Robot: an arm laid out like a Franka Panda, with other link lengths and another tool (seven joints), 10 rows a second.
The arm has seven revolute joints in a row. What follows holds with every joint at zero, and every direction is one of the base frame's.
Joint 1 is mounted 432.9 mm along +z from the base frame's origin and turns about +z.
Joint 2 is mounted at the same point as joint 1 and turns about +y.
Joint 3 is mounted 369.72 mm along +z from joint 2 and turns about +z.
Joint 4 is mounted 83.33 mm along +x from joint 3 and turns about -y.
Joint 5 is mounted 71.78 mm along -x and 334.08 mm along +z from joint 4 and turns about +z.
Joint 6 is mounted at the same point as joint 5 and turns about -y.
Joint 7 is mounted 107.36 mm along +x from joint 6 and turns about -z.
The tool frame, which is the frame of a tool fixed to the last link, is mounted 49 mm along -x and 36 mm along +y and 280.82 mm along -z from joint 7; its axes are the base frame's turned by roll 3.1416, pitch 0.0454 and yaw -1.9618 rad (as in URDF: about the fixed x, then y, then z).
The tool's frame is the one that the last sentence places.
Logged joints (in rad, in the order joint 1, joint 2, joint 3, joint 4, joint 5, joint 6, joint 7), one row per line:
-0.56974, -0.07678, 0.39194, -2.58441, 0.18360, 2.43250, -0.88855
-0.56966, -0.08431, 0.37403, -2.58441, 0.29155, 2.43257, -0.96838
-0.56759, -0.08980, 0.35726, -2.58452, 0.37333, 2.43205, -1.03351
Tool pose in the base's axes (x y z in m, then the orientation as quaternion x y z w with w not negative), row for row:
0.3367, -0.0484, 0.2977, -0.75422, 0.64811, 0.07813, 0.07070
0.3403, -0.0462, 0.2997, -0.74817, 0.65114, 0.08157, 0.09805
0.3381, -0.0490, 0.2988, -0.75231, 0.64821, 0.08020, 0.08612
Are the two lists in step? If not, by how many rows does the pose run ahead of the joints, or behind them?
The pose runs 1 row ahead of the joints: the pose in row i belongs to the joints in row i + 1.
